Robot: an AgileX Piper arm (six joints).
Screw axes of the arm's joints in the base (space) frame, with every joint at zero. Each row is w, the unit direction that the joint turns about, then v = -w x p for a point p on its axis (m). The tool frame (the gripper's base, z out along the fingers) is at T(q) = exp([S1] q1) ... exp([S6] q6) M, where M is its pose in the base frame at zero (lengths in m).
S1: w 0 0 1 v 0 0 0
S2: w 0 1 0 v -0.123 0 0
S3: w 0 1 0 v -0.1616 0 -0.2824
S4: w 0.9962 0 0.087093 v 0 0.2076 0
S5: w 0 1 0 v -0.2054 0 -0.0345
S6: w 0.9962 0 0.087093 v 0 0.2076 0
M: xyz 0.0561 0 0.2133 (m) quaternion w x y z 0.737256 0 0.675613 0
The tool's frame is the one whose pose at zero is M.
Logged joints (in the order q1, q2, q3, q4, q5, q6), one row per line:
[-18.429, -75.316, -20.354, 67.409, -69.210, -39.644]
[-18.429, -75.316, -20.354, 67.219, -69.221, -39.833]
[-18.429, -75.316, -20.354, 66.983, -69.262, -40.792]
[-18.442, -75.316, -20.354, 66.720, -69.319, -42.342]
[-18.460, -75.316, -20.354, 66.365, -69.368, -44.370]
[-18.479, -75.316, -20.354, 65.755, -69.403, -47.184]
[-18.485, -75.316, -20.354, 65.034, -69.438, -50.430]
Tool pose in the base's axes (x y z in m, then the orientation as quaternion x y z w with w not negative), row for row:
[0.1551, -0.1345, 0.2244, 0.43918, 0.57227, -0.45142, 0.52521]
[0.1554, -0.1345, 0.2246, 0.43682, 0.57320, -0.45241, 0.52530]
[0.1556, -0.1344, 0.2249, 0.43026, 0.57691, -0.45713, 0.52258]
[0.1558, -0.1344, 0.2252, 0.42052, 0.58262, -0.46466, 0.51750]
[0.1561, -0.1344, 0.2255, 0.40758, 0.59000, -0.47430, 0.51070]
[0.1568, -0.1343, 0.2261, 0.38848, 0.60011, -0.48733, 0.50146]
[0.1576, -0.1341, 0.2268, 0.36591, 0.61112, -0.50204, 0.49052]
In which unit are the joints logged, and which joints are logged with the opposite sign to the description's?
The joints are logged in degrees. Opposite sign: q2.
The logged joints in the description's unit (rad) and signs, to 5 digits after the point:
[-0.32165, 1.31451, -0.35524, 1.17651, -1.20794, -0.69192]
[-0.32165, 1.31451, -0.35524, 1.17319, -1.20813, -0.69522]
[-0.32165, 1.31451, -0.35524, 1.16907, -1.20885, -0.71195]
[-0.32187, 1.31451, -0.35524, 1.16448, -1.20984, -0.73901]
[-0.32219, 1.31451, -0.35524, 1.15829, -1.21070, -0.77440]
[-0.32252, 1.31451, -0.35524, 1.14764, -1.21131, -0.82352]
[-0.32262, 1.31451, -0.35524, 1.13506, -1.21192, -0.88017]

